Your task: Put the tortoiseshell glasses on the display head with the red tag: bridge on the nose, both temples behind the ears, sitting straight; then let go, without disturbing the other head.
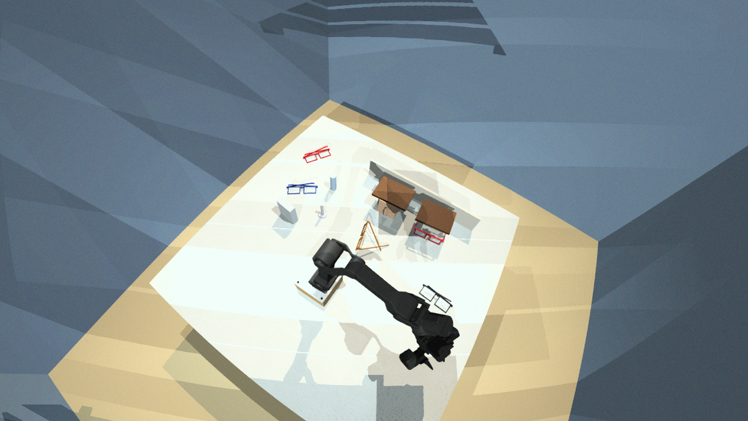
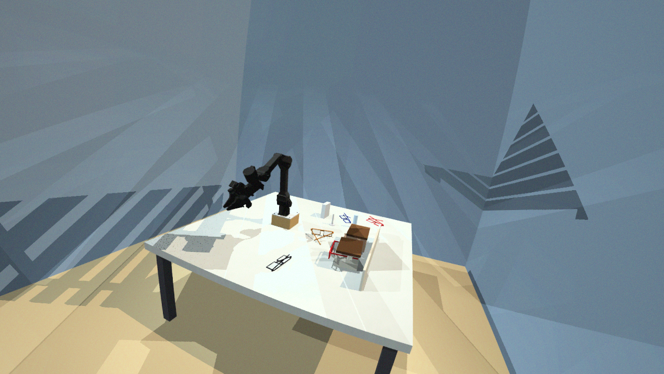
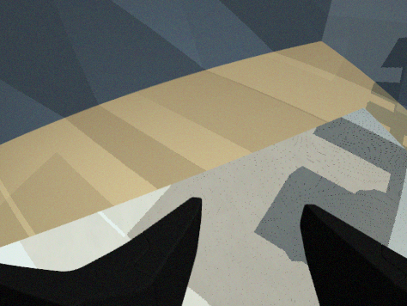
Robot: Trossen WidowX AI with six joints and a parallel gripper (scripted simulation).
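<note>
The pale blue cylinder is 71 cm to the left of my gripper tip, 55 cm ahead of it and 18 cm below it. The rest, counted from my gripper tip: grey block (80 cm to the left, 31 cm ahead, 18 cm below); low board (71 cm ahead, 30 cm to the left, 18 cm below).
</note>
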